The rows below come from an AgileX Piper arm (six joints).
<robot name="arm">
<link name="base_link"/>
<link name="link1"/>
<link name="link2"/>
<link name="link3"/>
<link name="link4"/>
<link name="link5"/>
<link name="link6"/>
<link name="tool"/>
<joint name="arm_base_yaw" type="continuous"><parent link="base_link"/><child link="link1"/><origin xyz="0 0 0.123"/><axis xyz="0 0 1"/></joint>
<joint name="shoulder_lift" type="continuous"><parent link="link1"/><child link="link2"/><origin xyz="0 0 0"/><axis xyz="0 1 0"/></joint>
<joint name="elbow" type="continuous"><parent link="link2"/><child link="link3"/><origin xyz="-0.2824 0 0.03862"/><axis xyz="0 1 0"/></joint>
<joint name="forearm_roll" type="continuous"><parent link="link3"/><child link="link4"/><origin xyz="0.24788 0 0.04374"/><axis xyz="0.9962 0 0.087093"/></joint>
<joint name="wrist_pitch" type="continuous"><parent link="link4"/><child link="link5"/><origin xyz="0 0 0"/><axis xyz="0 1 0"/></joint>
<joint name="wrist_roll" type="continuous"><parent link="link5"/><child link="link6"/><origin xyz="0.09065 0 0.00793"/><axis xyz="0.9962 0 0.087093"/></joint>
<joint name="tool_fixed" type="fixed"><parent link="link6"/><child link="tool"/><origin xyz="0 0 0" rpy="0 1.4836 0"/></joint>
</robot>
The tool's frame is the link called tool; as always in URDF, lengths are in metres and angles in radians. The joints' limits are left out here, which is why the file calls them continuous.
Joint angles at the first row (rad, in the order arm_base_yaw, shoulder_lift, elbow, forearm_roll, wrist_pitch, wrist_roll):
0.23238, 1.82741, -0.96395, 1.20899, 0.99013, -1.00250
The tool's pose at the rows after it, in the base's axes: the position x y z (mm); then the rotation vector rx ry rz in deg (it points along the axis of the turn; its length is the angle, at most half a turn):
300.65 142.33 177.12 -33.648 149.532 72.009
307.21 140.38 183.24 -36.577 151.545 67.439
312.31 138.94 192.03 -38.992 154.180 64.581
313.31 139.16 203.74 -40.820 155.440 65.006
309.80 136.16 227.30 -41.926 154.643 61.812
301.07 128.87 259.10 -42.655 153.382 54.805
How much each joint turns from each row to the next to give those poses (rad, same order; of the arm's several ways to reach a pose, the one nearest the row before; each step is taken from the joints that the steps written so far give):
0.00001, 0.00002, -0.03836, -0.06220, -0.00172, 0.03602
-0.00002, -0.00002, -0.05106, -0.10059, 0.00204, 0.06629
0.00000, 0.00002, -0.05708, -0.09776, 0.03697, 0.08303
0.00000, -0.00871, -0.04269, -0.04485, 0.05936, 0.05331
0.00000, -0.05803, -0.02807, -0.05476, 0.02287, 0.05777
0.00002, -0.09204, -0.02629, -0.09444, 0.00951, 0.08053

